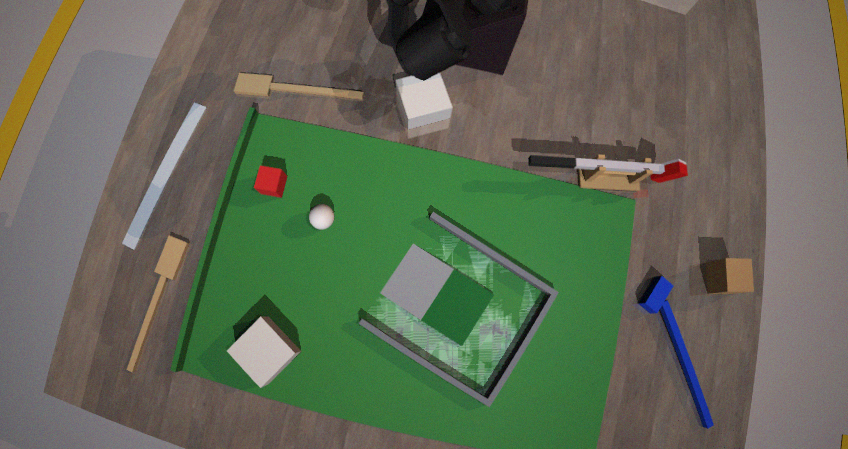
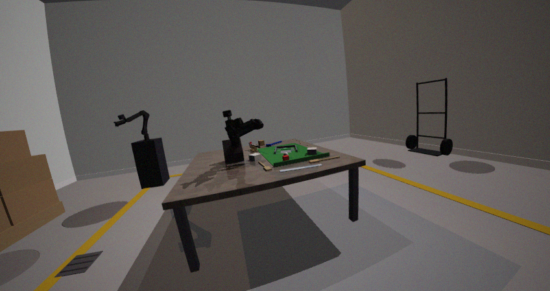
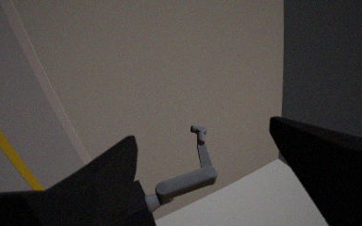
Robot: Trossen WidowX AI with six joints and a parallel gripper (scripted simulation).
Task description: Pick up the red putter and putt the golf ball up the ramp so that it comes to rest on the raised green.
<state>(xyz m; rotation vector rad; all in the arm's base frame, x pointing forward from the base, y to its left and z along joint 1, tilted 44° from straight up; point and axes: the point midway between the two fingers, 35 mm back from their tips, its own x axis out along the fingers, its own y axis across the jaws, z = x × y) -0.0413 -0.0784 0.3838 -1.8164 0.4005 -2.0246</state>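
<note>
Now: the red cube 41 cm ahead of my gripper tip, 5 cm to the left of it and 36 cm below it. Round my gripper tip: green mat 52 cm ahead, 33 cm to the left, 38 cm below; then pale bar 43 cm ahead, 17 cm to the right, 38 cm below; then white golf ball 44 cm ahead, 15 cm to the left, 36 cm below.
</note>
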